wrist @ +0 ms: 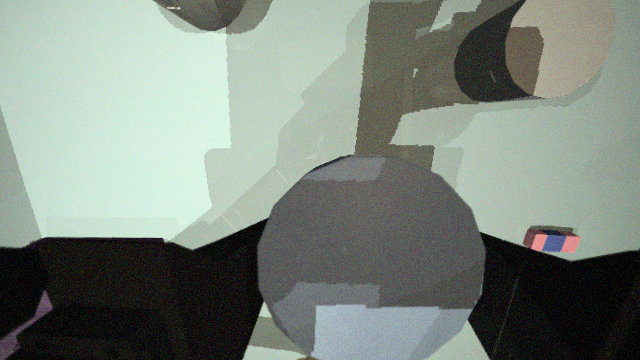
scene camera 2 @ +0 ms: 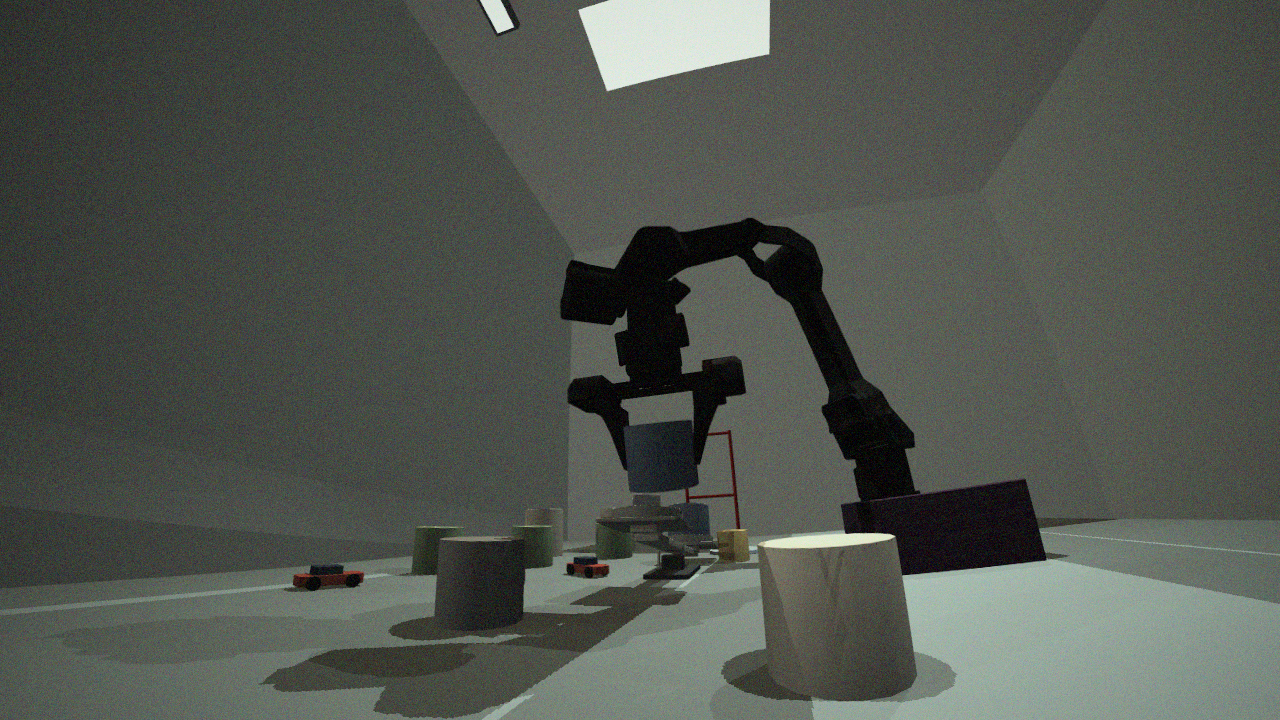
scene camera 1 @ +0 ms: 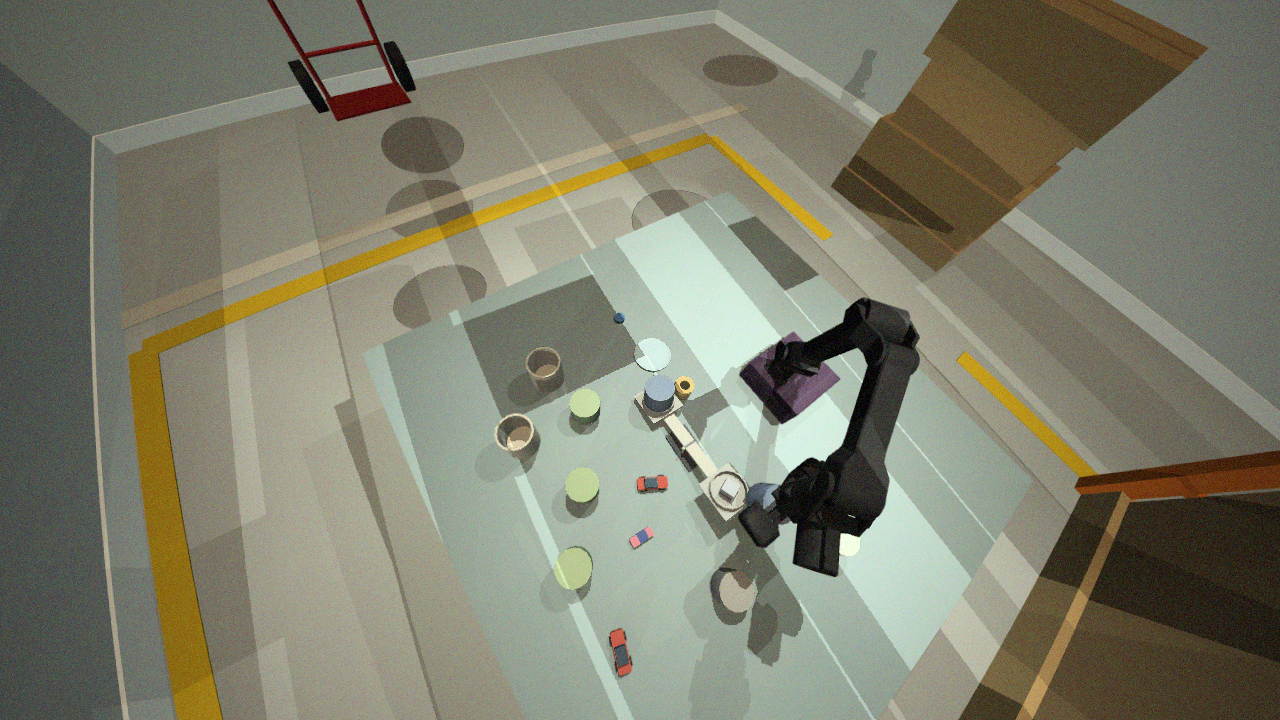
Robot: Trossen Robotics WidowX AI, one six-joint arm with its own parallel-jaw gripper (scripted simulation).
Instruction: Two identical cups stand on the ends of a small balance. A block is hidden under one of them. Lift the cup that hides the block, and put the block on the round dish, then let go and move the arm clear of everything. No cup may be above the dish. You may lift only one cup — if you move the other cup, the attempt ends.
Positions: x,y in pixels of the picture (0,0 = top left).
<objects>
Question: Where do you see a round pale dish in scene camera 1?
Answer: At 651,354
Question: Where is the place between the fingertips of my gripper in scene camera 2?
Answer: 661,467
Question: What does my gripper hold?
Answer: A blue-grey cup.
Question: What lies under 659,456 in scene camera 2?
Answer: A blue-grey cup.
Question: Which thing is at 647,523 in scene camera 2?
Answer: A balance.
</objects>
